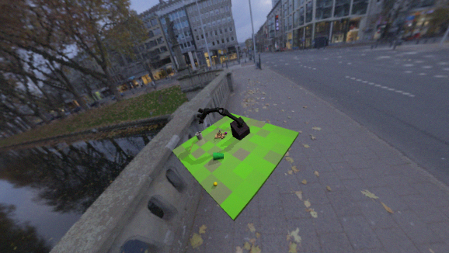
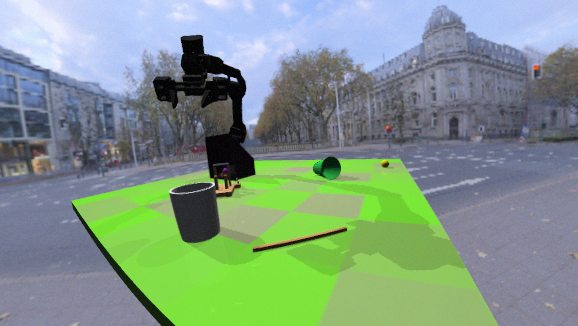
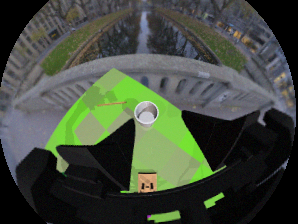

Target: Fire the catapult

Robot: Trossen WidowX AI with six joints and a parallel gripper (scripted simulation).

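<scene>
Now: the purple ball 230 mm behind my gripper tip, 270 mm to the left of it and 210 mm below it. Round my gripper tip: thin wooden stick: 260 mm ahead, 30 mm to the left, 270 mm below; wooden catapult: 180 mm behind, 230 mm to the left, 220 mm below; pale grey mug: 60 mm ahead, 40 mm to the right, 250 mm below.
</scene>
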